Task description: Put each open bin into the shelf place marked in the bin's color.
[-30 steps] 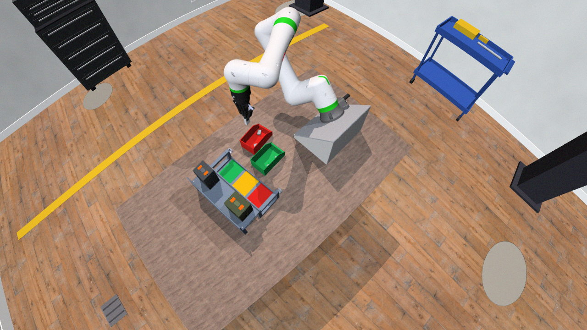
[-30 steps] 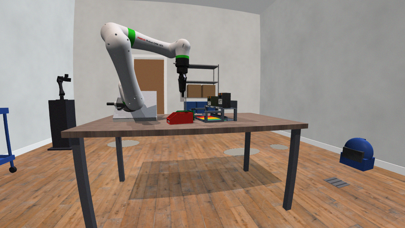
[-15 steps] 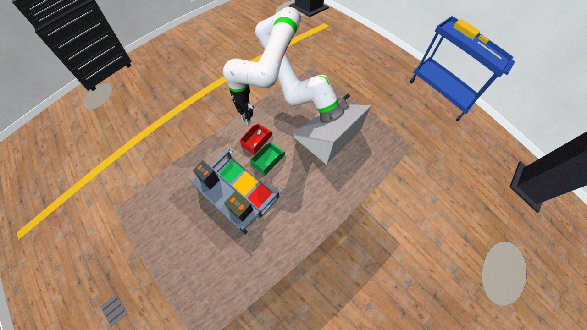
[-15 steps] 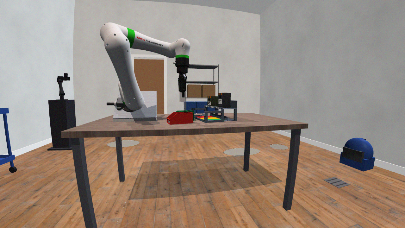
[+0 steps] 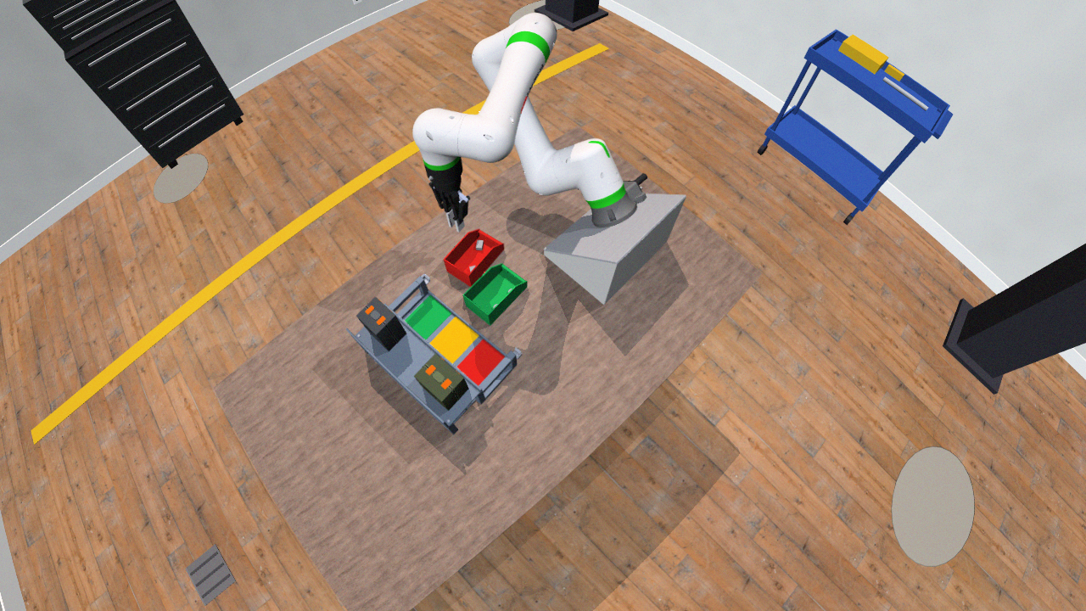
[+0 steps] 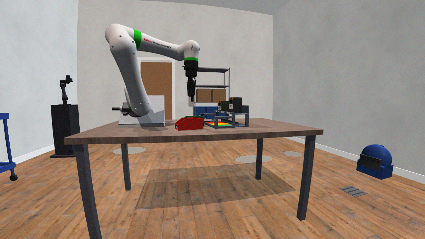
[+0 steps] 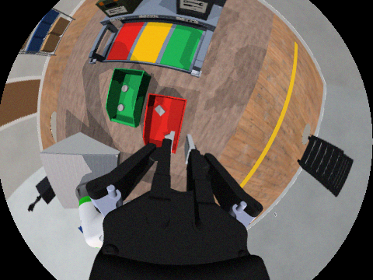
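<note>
Right now the red bin is 150 mm below my hand, 50 mm to the left of it and 10 mm behind it. From my hand the other things lie so: green bin: 190 mm to the left, 150 mm below, 30 mm ahead.
</note>
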